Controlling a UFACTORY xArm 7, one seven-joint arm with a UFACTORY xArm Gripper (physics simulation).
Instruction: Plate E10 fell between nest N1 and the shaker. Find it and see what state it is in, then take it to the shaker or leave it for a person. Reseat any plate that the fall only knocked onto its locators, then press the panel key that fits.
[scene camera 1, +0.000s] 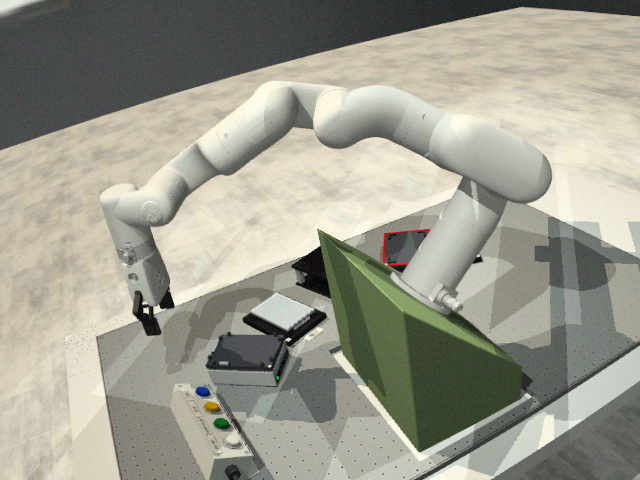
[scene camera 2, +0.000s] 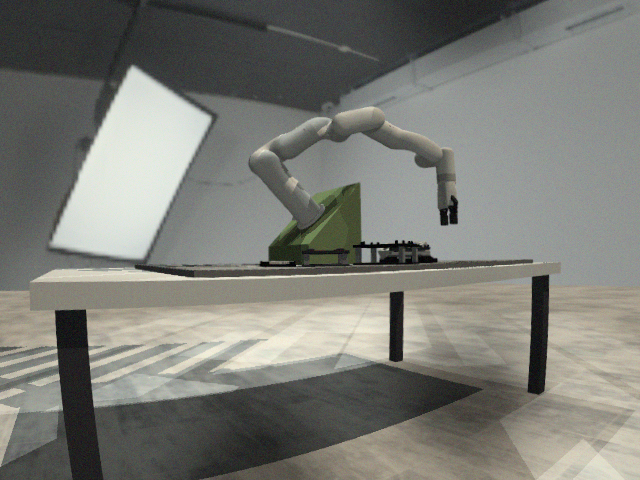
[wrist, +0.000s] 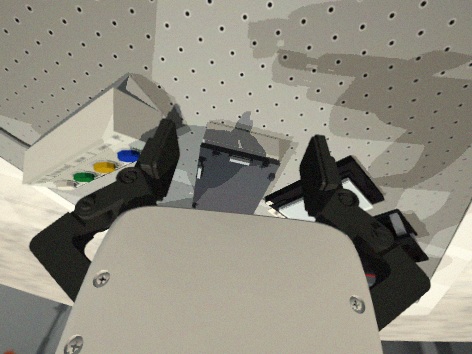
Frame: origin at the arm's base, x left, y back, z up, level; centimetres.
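Seen in the pictures: gripper, fingertip midpoint: (scene camera 1: 161, 321) (scene camera 2: 448, 224) (wrist: 241, 143); arm's base, origin of the base link: (scene camera 1: 419, 295) (scene camera 2: 311, 217).
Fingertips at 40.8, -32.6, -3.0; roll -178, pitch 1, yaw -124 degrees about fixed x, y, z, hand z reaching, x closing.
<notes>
Pixels of each thing's top centre, then the offset from my fingertips to it, as dx, dy, dz. "*": a spot on its surface instead.
- shaker, surface spot: (wrist: 230, 185) (scene camera 1: 239, 350) * -11.9, +9.0, -8.5
- pale plate, middle of its top: (wrist: 324, 209) (scene camera 1: 281, 309) (scene camera 2: 408, 253) -26.1, -0.8, -10.9
- key panel, middle of its top: (wrist: 71, 171) (scene camera 1: 201, 413) (scene camera 2: 403, 241) +1.4, +24.6, -5.6
- red-outlined dark tray, middle of its top: (scene camera 1: 407, 244) (scene camera 2: 324, 248) -62.2, -0.7, -9.4
- small white label, surface spot: (scene camera 1: 313, 333) * -28.8, +8.4, -13.8
My gripper (scene camera 1: 158, 315) (scene camera 2: 448, 217) (wrist: 241, 143) is open and empty, pointing down above the table beyond the shaker. The shaker (scene camera 1: 245, 352) (wrist: 230, 185), a pale box with a dark top, corner locators and a green light, has no plate on it. A pale plate (scene camera 1: 281, 311) (wrist: 357, 194) lies on a black nest beside the shaker; the gripper's finger partly covers it in the wrist view. I cannot read its label or tell whether it sits fully down. The key panel (scene camera 1: 188, 418) (wrist: 75, 142) has blue, yellow, green and white keys. I cannot identify E10.
A green wedge base (scene camera 1: 372, 335) (scene camera 2: 336, 222) carries the arm. A raised black stand (scene camera 1: 311, 268) is partly hidden behind it. A red-outlined dark tray (scene camera 1: 400, 249) lies farther back, partly behind the arm. A small white label (scene camera 1: 313, 333) lies beside the black nest.
</notes>
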